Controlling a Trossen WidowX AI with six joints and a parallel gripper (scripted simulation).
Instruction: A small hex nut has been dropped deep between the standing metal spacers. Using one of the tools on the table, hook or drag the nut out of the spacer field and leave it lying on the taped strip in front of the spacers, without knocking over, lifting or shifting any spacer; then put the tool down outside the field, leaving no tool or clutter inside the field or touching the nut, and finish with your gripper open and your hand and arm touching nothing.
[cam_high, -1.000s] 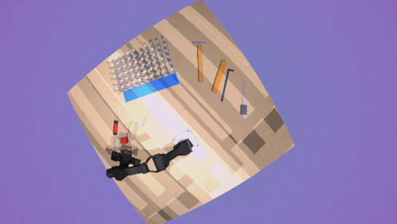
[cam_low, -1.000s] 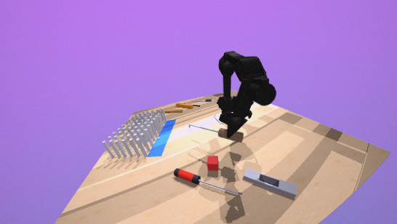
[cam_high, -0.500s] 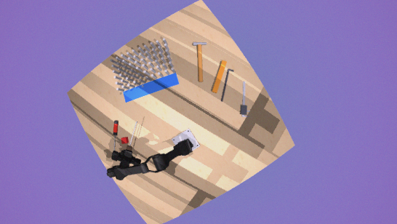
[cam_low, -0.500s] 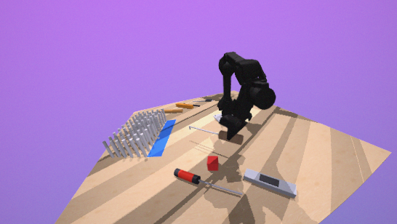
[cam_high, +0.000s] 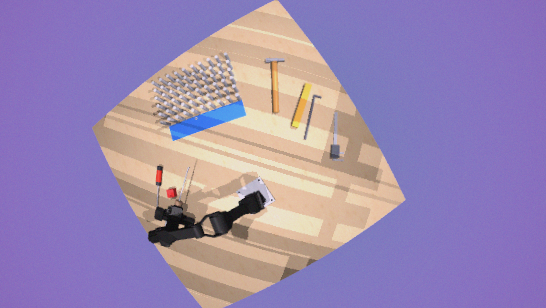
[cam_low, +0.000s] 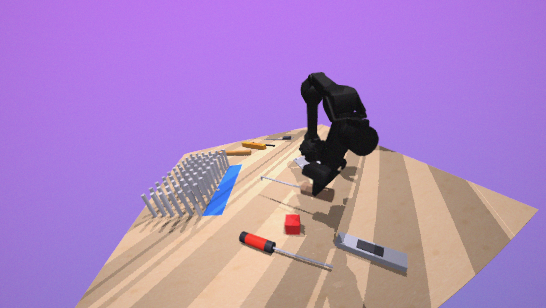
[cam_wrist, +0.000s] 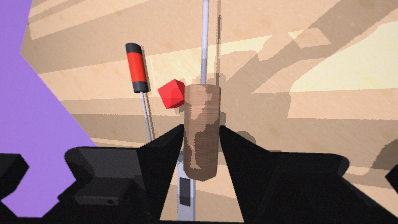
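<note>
My gripper tip is now 9 cm short of the red cube, 8 cm above it and 1 cm to the right of it. Round my gripper tip: flat grey bar (16 cm to the left, 8 cm below, 5 cm behind); thin metal rod tool (9 cm to the right, 6 cm ahead); blue taped strip (36 cm to the right, 26 cm ahead, 10 cm below).
</note>
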